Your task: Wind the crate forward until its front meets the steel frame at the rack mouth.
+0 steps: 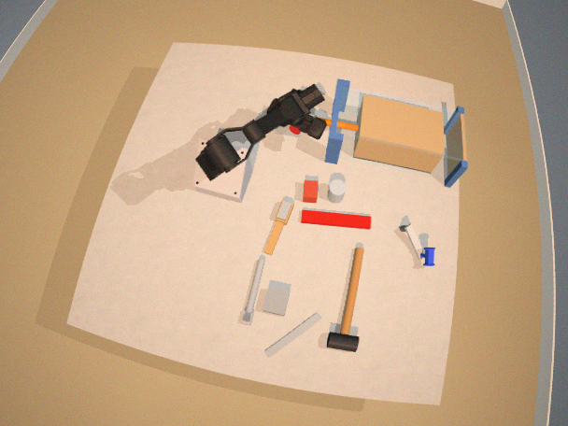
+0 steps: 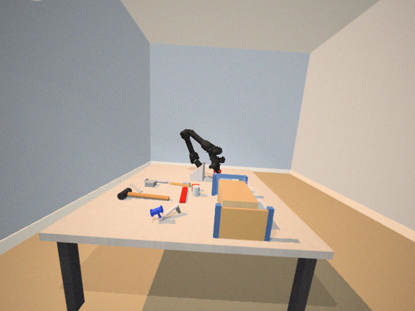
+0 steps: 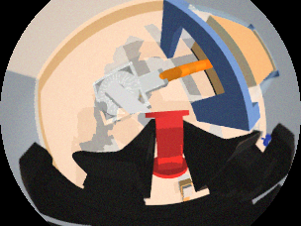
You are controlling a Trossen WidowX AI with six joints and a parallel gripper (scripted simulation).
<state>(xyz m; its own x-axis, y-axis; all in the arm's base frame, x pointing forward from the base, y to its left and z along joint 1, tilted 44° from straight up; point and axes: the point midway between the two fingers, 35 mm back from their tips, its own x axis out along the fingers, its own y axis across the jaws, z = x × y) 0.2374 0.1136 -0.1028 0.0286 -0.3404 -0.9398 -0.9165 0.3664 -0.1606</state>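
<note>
My gripper tip is now 110 mm short of the blue frame, 70 mm to the right of it and 20 mm above it. From my gripper tip the other things lie so: winch 100 mm below, 70 mm to the left, 60 mm behind; then red knob 20 mm to the right, 10 mm behind; then red bar 270 mm to the right, 160 mm ahead, 120 mm below.
</note>
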